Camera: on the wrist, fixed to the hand. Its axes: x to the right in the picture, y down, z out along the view.
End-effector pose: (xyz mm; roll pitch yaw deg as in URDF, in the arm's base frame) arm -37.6 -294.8 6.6 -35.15 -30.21 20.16
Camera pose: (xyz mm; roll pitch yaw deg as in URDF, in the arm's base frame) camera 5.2 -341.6 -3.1 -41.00 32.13 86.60
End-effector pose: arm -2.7 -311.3 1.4 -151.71 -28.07 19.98
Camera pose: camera -19.5 -308.9 63.3 -152.59 20.63 -56.67
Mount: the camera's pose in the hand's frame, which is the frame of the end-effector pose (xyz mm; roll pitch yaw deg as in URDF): 15.9 -36.2 -50.5 -3.51 3.91 88.57
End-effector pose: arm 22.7 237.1 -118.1 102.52 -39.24 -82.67
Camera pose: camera 82.9 216.9 -126.9 -104.12 -51.38 111.20
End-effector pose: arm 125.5 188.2 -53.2 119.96 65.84 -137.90
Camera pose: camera 166.3 141.7 -70.2 97.63 -20.17 -165.78
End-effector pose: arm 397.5 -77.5 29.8 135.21 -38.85 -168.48
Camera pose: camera 404.0 -138.7 47.8 -133.41 -36.91 67.12
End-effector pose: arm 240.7 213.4 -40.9 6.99 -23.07 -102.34
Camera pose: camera 203.9 184.6 -84.8 -26.44 -3.39 -12.45
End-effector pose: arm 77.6 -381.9 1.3 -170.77 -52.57 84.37
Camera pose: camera 46.7 -413.6 47.8 -130.68 2.09 -0.54
